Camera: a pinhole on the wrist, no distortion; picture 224 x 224 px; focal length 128.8 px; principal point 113.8 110.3 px. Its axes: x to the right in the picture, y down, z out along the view. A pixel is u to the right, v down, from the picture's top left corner.
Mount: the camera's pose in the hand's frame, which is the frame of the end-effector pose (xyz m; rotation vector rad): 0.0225 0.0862 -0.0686 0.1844 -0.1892 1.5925
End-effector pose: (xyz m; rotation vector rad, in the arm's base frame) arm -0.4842 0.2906 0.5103 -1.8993 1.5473 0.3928
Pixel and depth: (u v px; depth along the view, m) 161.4 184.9 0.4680
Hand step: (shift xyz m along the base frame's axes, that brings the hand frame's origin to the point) -0.1251 0.4539 -0.2047
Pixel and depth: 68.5 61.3 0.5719
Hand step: 0.3626 0.1211 -0.4070
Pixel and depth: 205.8 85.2 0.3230
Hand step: -0.1548 0.1121 -0.3398
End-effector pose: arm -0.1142 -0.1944 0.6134 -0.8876 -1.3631 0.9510
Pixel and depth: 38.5 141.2 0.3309
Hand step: -0.1998 -0.1217 0.1542
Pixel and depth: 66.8 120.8 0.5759
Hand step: -0.4322 -0.1254 0.2400
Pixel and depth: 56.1 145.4 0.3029
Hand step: -0.1882 -0.1023 0.0941
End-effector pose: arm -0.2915 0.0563 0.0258 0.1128 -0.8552 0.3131
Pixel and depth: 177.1 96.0 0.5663
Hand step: -0.4201 0.1096 0.4102
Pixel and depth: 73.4 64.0 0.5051
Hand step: -0.0942 -0.2104 0.4155
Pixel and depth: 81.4 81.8 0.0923
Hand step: 0.0019 0.0467 0.0422
